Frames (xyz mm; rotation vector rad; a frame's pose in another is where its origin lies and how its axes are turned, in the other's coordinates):
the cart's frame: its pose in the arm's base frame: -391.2 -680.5 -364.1 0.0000 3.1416 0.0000
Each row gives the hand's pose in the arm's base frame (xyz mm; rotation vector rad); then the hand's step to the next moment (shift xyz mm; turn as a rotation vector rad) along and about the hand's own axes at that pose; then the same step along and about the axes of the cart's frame.
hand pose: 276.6 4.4 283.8 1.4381 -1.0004 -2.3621
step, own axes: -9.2 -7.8 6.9 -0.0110 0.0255 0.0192
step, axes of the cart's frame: -0.1 13.4 -3.6 0.0150 -0.0052 -0.0298
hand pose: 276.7 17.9 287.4 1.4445 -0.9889 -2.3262
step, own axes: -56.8 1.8 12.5 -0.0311 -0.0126 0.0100
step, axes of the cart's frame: -16.7 33.2 -44.8 -0.0085 0.0296 -0.0166
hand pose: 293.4 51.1 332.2 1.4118 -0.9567 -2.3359
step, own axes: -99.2 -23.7 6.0 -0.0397 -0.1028 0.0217
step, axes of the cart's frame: -47.3 71.6 -55.5 -0.0134 0.1068 0.0320
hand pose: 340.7 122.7 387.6 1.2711 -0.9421 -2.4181
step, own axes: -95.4 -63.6 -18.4 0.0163 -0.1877 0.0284
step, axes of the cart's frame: -75.6 87.2 -12.7 0.0186 0.1466 0.1202
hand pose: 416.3 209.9 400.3 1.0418 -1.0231 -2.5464
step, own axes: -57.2 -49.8 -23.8 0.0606 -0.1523 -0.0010
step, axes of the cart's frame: -61.3 48.4 14.8 0.0333 0.0863 0.1353
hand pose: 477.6 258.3 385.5 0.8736 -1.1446 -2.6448
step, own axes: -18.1 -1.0 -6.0 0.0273 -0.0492 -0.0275
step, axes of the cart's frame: -18.4 3.0 -4.3 0.0020 0.0083 0.0620
